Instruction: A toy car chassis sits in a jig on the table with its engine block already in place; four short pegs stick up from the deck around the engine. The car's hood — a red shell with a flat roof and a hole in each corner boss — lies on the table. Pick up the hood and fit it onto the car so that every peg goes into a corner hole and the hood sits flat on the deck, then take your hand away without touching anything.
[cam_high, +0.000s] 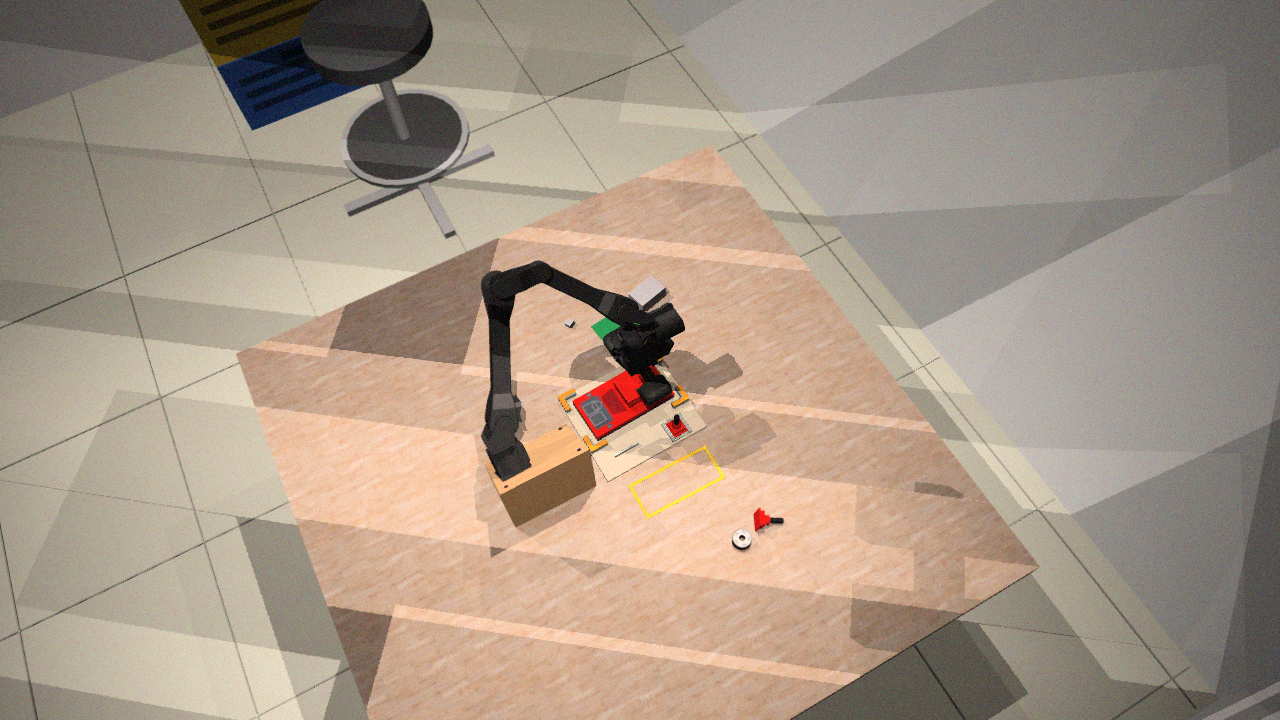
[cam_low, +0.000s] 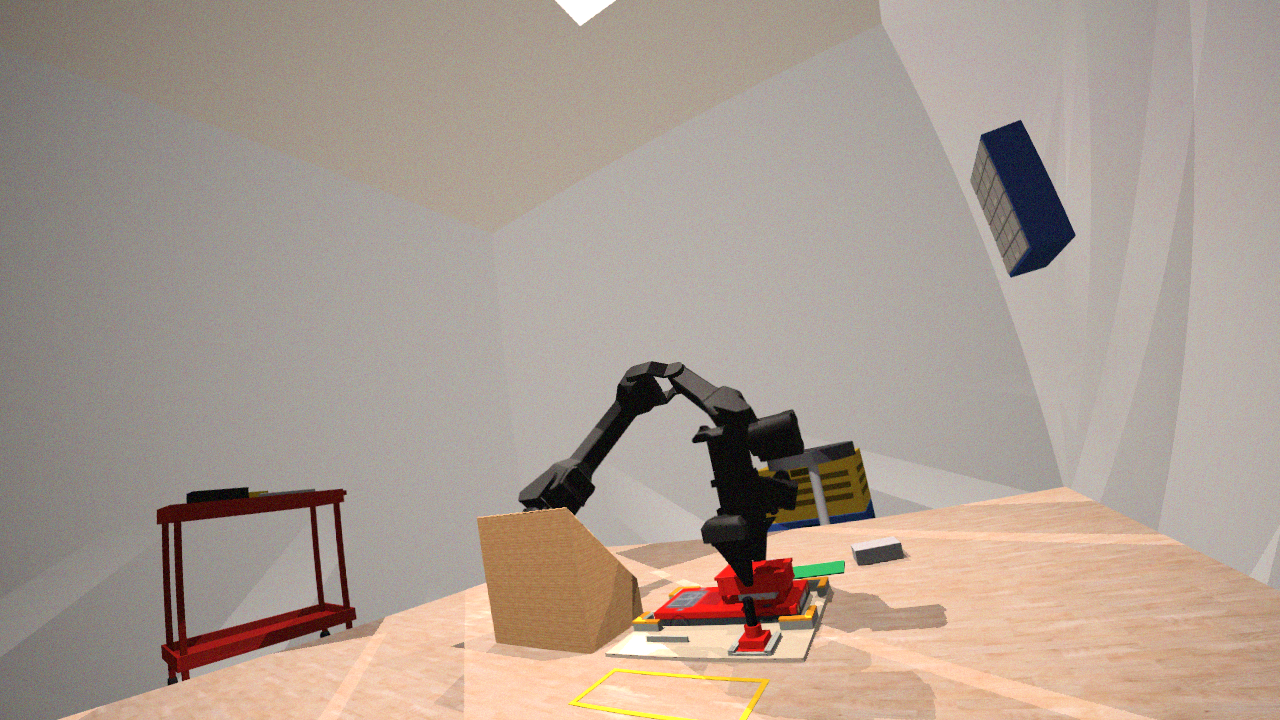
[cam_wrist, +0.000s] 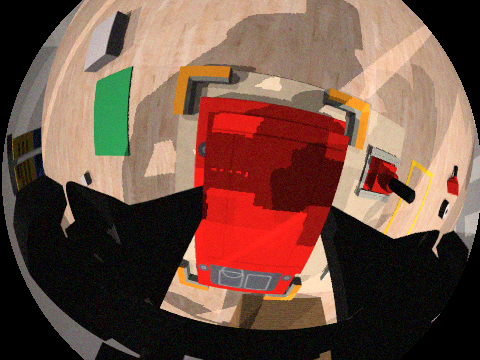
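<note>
The red hood lies right at my gripper tip. Also, from my gripper tip: green patch 180 mm to the left, 50 mm below, 50 mm ahead; then grey engine block 30 mm below; then jig plate 40 mm below, 30 mm behind, 20 mm to the right.
</note>
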